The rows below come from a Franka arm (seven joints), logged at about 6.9 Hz.
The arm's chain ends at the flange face. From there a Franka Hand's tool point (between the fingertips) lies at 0.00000 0.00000 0.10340 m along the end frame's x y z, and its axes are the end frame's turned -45 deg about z.
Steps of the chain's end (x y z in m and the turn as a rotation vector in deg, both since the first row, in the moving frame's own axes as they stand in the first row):
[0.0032 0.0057 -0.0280 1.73 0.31 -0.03]
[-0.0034 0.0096 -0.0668 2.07 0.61 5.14]
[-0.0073 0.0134 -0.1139 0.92 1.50 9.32]
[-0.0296 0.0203 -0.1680 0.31 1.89 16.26]
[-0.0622 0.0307 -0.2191 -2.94 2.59 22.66]
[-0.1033 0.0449 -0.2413 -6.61 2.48 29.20]
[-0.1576 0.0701 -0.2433 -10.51 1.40 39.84]
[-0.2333 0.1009 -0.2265 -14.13 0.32 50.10]
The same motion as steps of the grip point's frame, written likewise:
[0.0008 0.0045 -0.0280 1.00 1.44 -0.03]
[-0.0057 0.0027 -0.0669 1.03 1.90 5.14]
[-0.0116 0.0053 -0.1139 -0.41 1.71 9.32]
[-0.0328 -0.0042 -0.1681 -1.12 1.56 16.26]
[-0.0675 -0.0155 -0.2193 -3.91 -0.25 22.66]
[-0.1127 -0.0315 -0.2421 -6.43 -2.92 29.20]
[-0.1767 -0.0518 -0.2450 -8.42 -6.44 39.84]
[-0.2591 -0.0848 -0.2294 -10.22 -9.77 50.10]

